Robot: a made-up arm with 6 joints. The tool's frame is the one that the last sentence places. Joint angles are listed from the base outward.
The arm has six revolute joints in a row. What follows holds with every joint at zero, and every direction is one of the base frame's. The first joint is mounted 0.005 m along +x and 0.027 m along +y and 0.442 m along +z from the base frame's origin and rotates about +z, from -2.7 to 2.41 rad. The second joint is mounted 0.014 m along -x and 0.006 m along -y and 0.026 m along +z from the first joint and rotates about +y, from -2.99 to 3 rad. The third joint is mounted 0.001 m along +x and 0.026 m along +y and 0.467 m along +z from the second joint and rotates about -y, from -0.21 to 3.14 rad. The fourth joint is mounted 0.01 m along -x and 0.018 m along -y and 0.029 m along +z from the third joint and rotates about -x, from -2.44 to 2.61 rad. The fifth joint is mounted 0.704 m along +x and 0.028 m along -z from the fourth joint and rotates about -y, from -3.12 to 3.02 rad. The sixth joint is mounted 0.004 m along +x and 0.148 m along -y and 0.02 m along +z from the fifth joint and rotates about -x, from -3.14 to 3.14 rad. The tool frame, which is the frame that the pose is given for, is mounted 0.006 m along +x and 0.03 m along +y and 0.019 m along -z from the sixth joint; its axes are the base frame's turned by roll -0.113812, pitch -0.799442 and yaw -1.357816 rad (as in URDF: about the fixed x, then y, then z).
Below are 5 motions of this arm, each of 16 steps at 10 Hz.
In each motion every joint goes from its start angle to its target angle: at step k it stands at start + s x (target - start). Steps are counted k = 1, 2, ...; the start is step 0. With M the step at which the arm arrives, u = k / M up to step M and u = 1 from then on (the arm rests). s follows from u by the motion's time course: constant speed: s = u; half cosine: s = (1 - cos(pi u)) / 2; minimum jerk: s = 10 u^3 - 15 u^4 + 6 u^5.
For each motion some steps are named. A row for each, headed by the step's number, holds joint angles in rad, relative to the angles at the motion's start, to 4 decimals.
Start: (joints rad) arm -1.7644 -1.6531 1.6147 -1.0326 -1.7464 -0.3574
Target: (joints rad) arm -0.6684 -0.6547 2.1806 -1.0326 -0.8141 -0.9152
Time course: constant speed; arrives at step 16
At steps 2, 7, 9, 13, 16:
2: 0.1370 0.1248 0.0707 0.0000 0.1165 -0.0697
7: 0.4795 0.4368 0.2476 0.0000 0.4079 -0.2440
9: 0.6165 0.5616 0.3183 0.0000 0.5244 -0.3138
13: 0.8905 0.8112 0.4598 0.0000 0.7575 -0.4532
16: 1.0960 0.9984 0.5659 0.0000 0.9323 -0.5578

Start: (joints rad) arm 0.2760 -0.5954 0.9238 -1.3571 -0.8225 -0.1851
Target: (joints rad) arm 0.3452 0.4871 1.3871 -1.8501 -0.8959 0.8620
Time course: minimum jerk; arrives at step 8
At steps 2, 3, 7, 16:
2: 0.0072 0.1121 0.0480 -0.0510 -0.0076 0.1084
3: 0.0190 0.2979 0.1275 -0.1357 -0.0202 0.2882
7: 0.0681 1.0651 0.4559 -0.4851 -0.0722 1.0303
16: 0.0692 1.0825 0.4633 -0.4930 -0.0734 1.0471

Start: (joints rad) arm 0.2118 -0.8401 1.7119 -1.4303 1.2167 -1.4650
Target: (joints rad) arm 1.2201 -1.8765 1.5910 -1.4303 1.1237 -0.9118
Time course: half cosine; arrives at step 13
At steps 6, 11, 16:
6: 0.4434 -0.4557 -0.0532 0.0000 -0.0409 0.2433
11: 0.9506 -0.9770 -0.1140 0.0000 -0.0877 0.5215
16: 1.0083 -1.0364 -0.1209 0.0000 -0.0930 0.5532

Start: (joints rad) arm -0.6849 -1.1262 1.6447 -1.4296 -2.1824 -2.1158
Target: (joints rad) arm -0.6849 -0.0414 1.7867 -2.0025 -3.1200 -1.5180
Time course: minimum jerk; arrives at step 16
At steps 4, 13, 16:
4: 0.0000 0.1123 0.0147 -0.0593 -0.0971 0.0619
13: 0.0000 1.0319 0.1351 -0.5450 -0.8919 0.5686
16: 0.0000 1.0848 0.1420 -0.5729 -0.9376 0.5978

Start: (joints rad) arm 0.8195 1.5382 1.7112 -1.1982 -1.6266 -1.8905
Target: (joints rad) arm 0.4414 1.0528 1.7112 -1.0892 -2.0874 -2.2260
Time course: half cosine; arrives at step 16
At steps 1, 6, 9, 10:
1: -0.0036 -0.0047 0.0000 0.0010 -0.0044 -0.0032
6: -0.1167 -0.1498 0.0000 0.0336 -0.1422 -0.1036
9: -0.2259 -0.2900 0.0000 0.0651 -0.2753 -0.2005
10: -0.2614 -0.3356 0.0000 0.0754 -0.3186 -0.2319

